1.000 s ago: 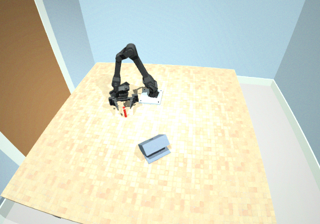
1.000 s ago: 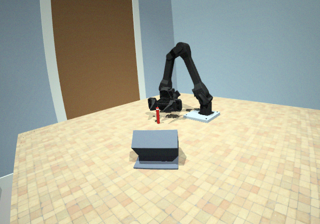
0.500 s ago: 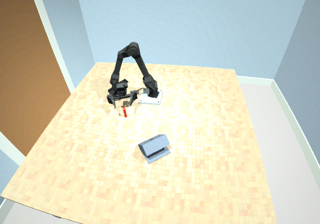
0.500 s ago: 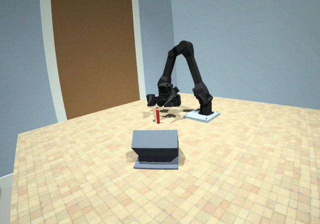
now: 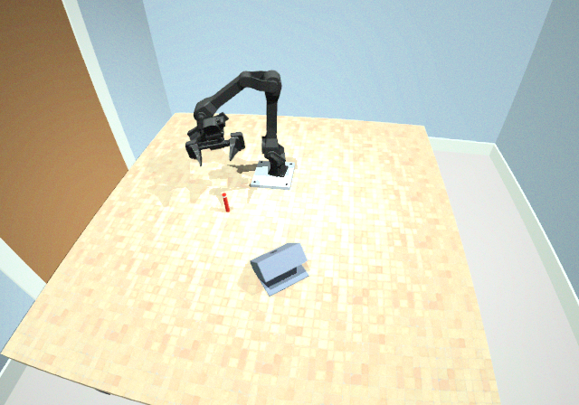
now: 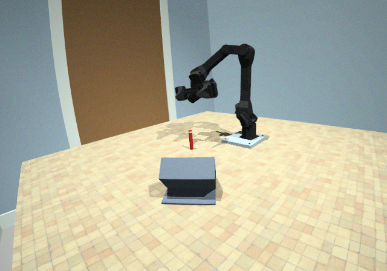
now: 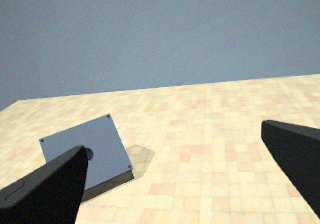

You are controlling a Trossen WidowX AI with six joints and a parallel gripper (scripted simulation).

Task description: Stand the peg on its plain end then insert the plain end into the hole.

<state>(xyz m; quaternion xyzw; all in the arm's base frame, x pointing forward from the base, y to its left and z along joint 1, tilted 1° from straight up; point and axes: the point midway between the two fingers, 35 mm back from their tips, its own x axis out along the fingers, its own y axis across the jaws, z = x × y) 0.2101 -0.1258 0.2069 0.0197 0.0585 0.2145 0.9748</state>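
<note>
Right now my gripper tip is 160 mm above the red peg and 10 mm past it. Also, from my gripper tip: grey sloped panel 240 mm to the left, 170 mm below, 170 mm ahead.
</note>
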